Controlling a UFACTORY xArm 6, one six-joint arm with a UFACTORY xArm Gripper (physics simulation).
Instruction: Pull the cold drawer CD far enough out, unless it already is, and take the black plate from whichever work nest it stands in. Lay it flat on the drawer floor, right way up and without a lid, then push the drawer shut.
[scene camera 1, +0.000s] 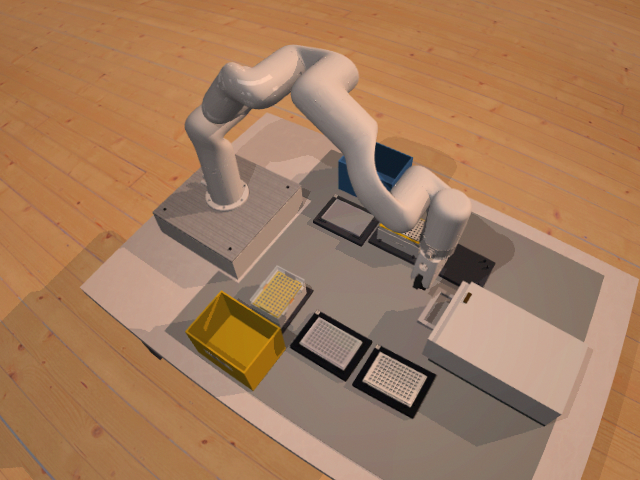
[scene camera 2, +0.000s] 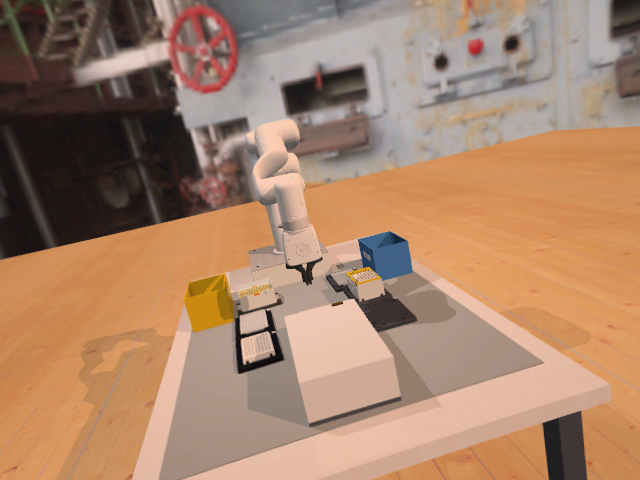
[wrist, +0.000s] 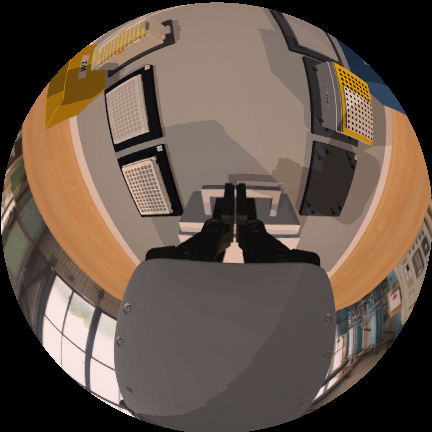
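Where they show: gripper, between the fingertips: (scene camera 1: 420, 285) (scene camera 2: 308, 283) (wrist: 235, 196); arm's base, origin of its link: (scene camera 1: 227, 195).
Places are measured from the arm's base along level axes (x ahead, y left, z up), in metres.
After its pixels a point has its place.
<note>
The cold drawer's white cabinet (scene camera 1: 509, 343) @(x 0.850, y -0.044, z 0.013 m) (scene camera 2: 336, 335) @(x 0.880, y -0.031, z 0.013 m) stands at the end of the table. The drawer front (wrist: 290, 217) @(x 0.687, y 0.053, z -0.012 m) looks closed against it; any small gap cannot be judged. Its pale loop handle (scene camera 1: 432, 307) @(x 0.647, y -0.032, z -0.014 m) (wrist: 275, 200) @(x 0.657, y 0.025, z -0.014 m) sticks out towards the robot. My gripper (scene camera 1: 419, 283) @(x 0.606, y -0.029, z 0.053 m) (scene camera 2: 308, 282) @(x 0.606, y -0.029, z 0.053 m) (wrist: 235, 196) @(x 0.606, y -0.029, z 0.053 m) is shut and empty, pointing down near the handle on its robot side. The black plate does not show in any view; the drawer's inside is hidden. A dark work nest (scene camera 1: 467, 266) @(x 0.679, y 0.171, z -0.078 m) (scene camera 2: 390, 311) @(x 0.666, y 0.179, z -0.077 m) (wrist: 330, 180) @(x 0.651, y 0.162, z -0.077 m) beside the cabinet has no plate in it.
Two black nests hold white plates (scene camera 1: 395, 378) @(x 0.649, y -0.216, z -0.064 m) (scene camera 1: 330, 342) @(x 0.471, y -0.213, z -0.064 m). A yellow-topped rack (scene camera 2: 364, 276) @(x 0.509, y 0.166, z -0.013 m) (wrist: 357, 100) @(x 0.478, y 0.165, z -0.013 m) stands beside the dark nest. Another nest (scene camera 1: 356, 238) @(x 0.368, y 0.100, z -0.076 m) holds a flat grey piece. A clear box with yellow tips (scene camera 1: 279, 294) @(x 0.310, y -0.186, z -0.012 m), a yellow bin (scene camera 1: 266, 364) @(x 0.376, y -0.345, z -0.046 m) and a blue bin (scene camera 2: 392, 258) @(x 0.403, y 0.309, z -0.018 m) stand farther back.
</note>
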